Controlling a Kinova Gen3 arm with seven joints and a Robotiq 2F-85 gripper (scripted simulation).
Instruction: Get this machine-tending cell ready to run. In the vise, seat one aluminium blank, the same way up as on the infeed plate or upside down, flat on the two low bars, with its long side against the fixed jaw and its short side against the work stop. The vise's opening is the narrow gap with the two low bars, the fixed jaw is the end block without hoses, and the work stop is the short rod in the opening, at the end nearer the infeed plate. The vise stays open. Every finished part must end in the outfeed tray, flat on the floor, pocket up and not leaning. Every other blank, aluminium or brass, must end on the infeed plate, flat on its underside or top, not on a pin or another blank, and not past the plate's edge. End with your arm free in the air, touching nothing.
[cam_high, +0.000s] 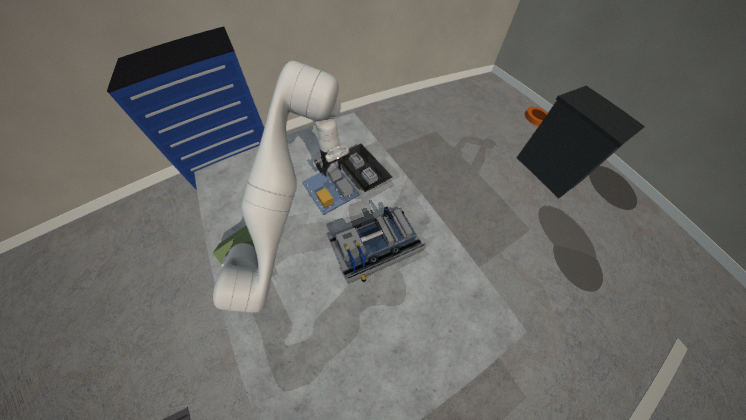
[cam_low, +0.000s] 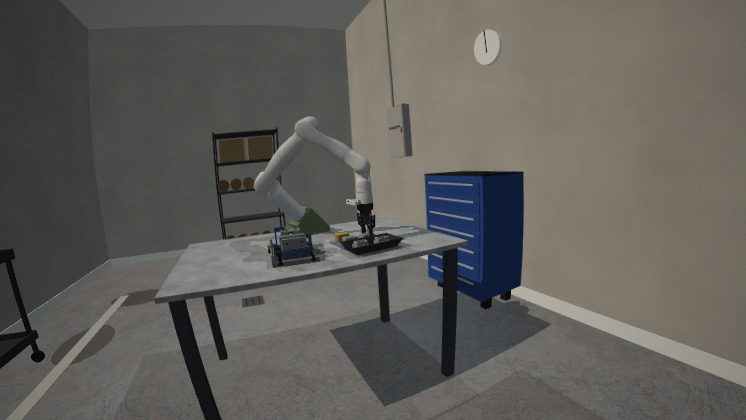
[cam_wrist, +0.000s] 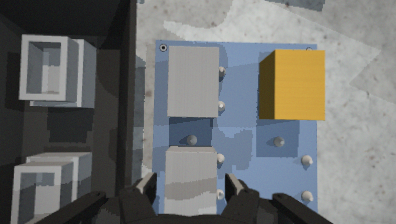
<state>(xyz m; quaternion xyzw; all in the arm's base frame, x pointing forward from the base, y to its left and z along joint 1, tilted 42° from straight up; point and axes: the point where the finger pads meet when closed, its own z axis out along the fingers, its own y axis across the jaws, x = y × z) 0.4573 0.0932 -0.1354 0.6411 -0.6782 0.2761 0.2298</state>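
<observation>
Right now the white rod is 340 mm to the right of my hand, 70 mm behind it and 30 mm above it. The rest, counted from my hand: brass blank: 100 mm behind, 80 mm to the right, 20 mm below; then vise: 350 mm to the right, 50 mm behind, 10 mm below.
</observation>
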